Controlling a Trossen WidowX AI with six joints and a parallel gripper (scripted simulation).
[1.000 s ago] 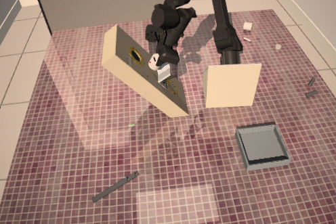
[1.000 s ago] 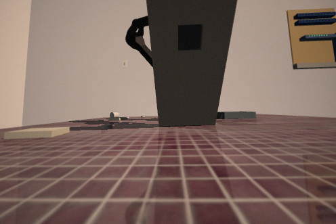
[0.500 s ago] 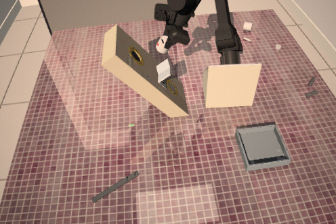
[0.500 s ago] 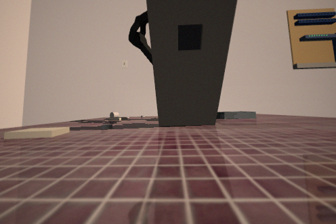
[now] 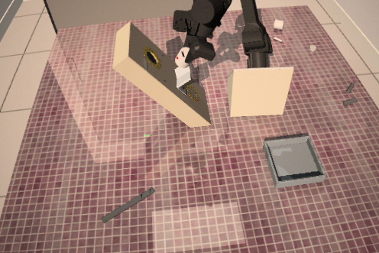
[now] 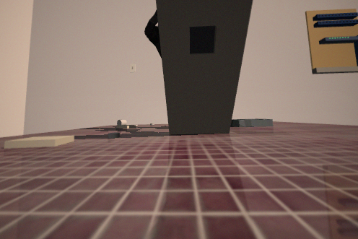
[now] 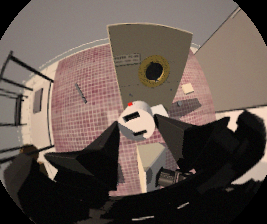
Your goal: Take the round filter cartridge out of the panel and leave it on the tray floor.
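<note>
Right now my gripper tip is 32 cm past the grey tray, 18 cm to the right of it and 28 cm above it. Also, from my gripper tip: round filter cartridge right at my gripper tip; beige service panel 7 cm ahead, 6 cm to the right, 12 cm below.
</note>
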